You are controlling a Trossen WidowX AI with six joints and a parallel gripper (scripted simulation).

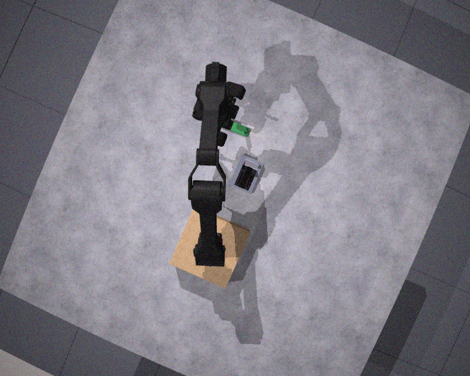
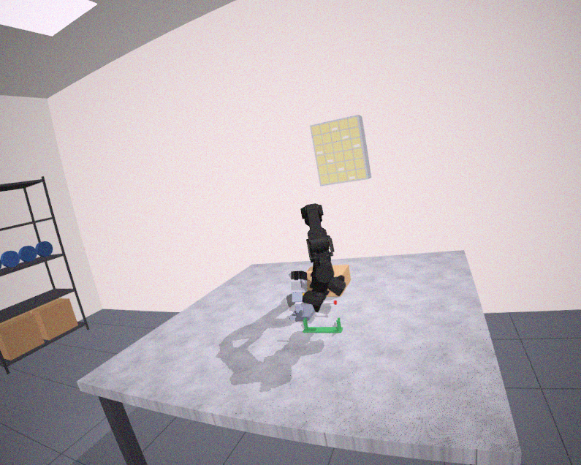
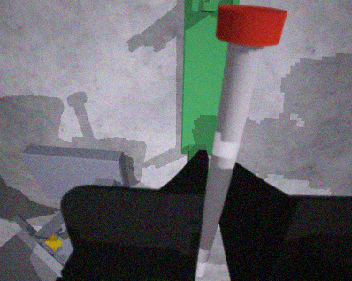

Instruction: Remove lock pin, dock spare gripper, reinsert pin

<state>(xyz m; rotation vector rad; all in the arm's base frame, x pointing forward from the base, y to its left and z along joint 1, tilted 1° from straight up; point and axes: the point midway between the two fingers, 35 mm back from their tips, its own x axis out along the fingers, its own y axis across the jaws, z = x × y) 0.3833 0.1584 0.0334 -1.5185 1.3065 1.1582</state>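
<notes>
Right now the green cradle is 5 cm below my gripper tip and 1 cm to the left of it. Round my gripper tip: socket mount: 12 cm to the right, 11 cm behind, 2 cm below; then spare gripper: 12 cm to the right, 12 cm behind, 5 cm above.
</notes>
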